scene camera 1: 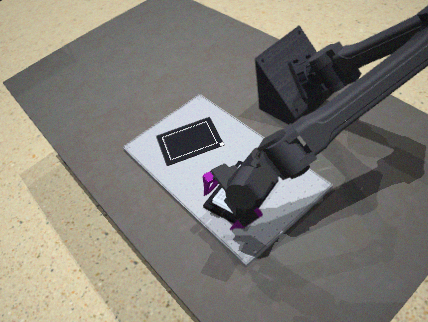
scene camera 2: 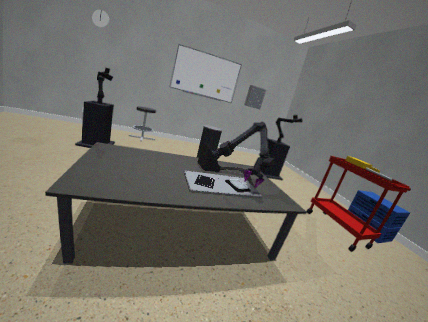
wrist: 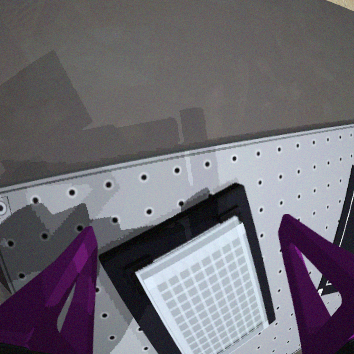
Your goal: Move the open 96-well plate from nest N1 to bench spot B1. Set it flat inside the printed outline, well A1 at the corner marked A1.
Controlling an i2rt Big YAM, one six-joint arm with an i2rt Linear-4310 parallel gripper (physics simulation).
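Pixels of known places: gripper, fingertip midpoint: (scene camera 1: 218, 211) (scene camera 2: 250, 184) (wrist: 189, 230); arm's base, origin of the base link: (scene camera 1: 305, 76) (scene camera 2: 212, 156).
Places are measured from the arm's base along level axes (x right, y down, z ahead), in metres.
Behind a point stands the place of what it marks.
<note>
The pale 96-well plate (scene camera 1: 220, 200) {x -0.150, y 0.053, z 0.421 m} (wrist: 210, 295) {x -0.160, y 0.054, z 0.378 m} lies in the black nest N1 (scene camera 1: 212, 208) {x -0.147, y 0.068, z 0.445 m} (scene camera 2: 238, 189) {x -0.132, y 0.067, z 0.440 m} (wrist: 172, 226) {x -0.184, y 0.068, z 0.435 m}, its wells facing up. My gripper (scene camera 1: 221, 209) {x -0.198, y 0.012, z 0.454 m} (scene camera 2: 253, 182) {x -0.198, y 0.012, z 0.454 m} (wrist: 189, 230) {x -0.198, y 0.012, z 0.454 m} is open and empty, its purple fingers on either side of the nest and plate, with a gap on each side in the wrist view. The arm hides part of the plate in scene camera 1. Bench spot B1 (scene camera 1: 190, 141) {x 0.086, y 0.078, z 0.361 m} (scene camera 2: 204, 181) {x 0.101, y 0.078, z 0.371 m} is a black pad with a white outline and a small white mark at one corner. Part of it shows at the wrist view's right edge.
Nest and pad are on a light perforated board (scene camera 1: 145, 145) {x 0.167, y 0.079, z 0.468 m} (scene camera 2: 192, 187) {x 0.194, y 0.079, z 0.486 m} (wrist: 315, 175) {x -0.019, y 0.079, z 0.453 m} on the dark table (scene camera 1: 95, 90) {x 0.545, y 0.092, z 0.476 m} (scene camera 2: 120, 170) {x 0.663, y 0.093, z 0.384 m}. The arm's black angled base mount (scene camera 1: 280, 75) {x 0.021, y -0.036, z 0.077 m} (scene camera 2: 209, 145) {x 0.076, y -0.089, z 0.065 m} stands behind the board. A red cart (scene camera 2: 345, 218) stands right of the table.
</note>
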